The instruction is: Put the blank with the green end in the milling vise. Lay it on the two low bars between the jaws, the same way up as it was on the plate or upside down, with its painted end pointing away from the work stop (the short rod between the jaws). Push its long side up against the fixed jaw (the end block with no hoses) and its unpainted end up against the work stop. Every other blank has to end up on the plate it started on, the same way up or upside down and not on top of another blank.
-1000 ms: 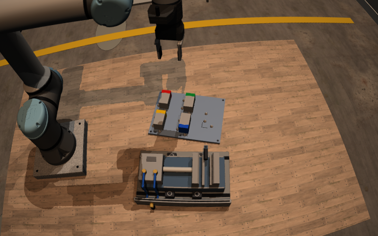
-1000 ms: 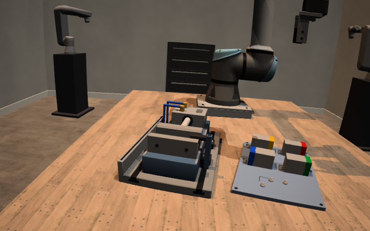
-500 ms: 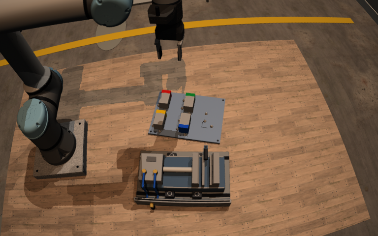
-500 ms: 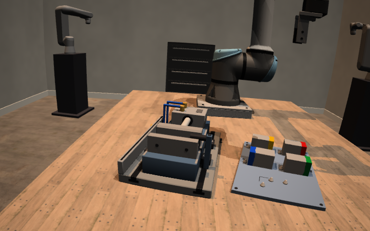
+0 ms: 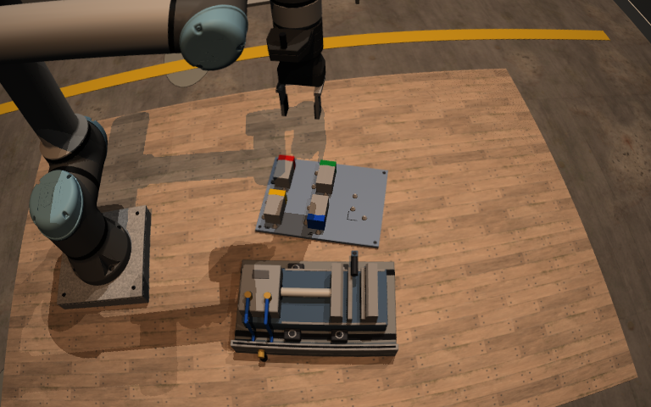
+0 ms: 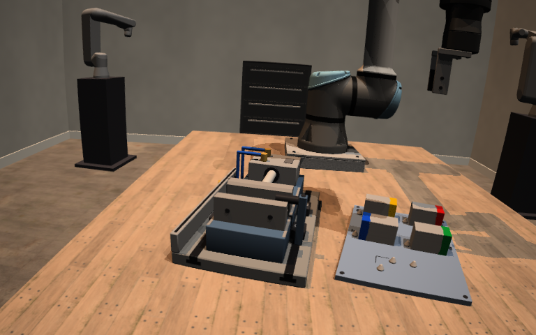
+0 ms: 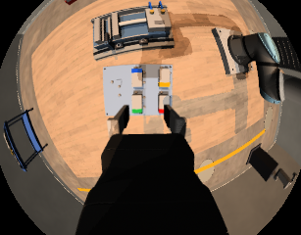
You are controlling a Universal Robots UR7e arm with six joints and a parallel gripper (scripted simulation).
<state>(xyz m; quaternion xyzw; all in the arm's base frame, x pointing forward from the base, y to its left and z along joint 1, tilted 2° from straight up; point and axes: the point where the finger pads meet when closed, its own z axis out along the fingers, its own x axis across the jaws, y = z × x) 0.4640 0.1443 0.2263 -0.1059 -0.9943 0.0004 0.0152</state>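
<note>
Now: hand 25 cm above the green-ended blank, 4 cm short of it and 3 cm to the right of it. The rest, counted from my hand: yellow-ended blank: 25 cm below, 7 cm behind, 4 cm to the right; then red-ended blank: 25 cm below, 5 cm to the left, 5 cm behind; then blue-ended blank: 25 cm below, 6 cm to the right, 2 cm ahead.
</note>
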